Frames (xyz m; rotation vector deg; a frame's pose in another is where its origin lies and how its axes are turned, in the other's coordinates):
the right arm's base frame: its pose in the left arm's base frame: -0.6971 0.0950 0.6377 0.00 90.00 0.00
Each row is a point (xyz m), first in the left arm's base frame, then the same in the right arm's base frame.
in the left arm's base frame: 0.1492 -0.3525 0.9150
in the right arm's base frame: -0.2773 -0.4475 0.8463
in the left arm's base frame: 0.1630 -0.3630 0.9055
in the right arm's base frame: -0.2678 -0.4580 0.8601
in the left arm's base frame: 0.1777 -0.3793 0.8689
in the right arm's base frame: -0.2312 -0.4743 0.8748
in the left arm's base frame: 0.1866 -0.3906 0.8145
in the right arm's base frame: -0.1768 -0.4856 0.8837
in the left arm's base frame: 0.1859 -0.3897 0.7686
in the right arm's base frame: -0.1309 -0.4847 0.8830
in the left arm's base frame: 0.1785 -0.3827 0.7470
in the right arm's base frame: -0.1093 -0.4777 0.8756
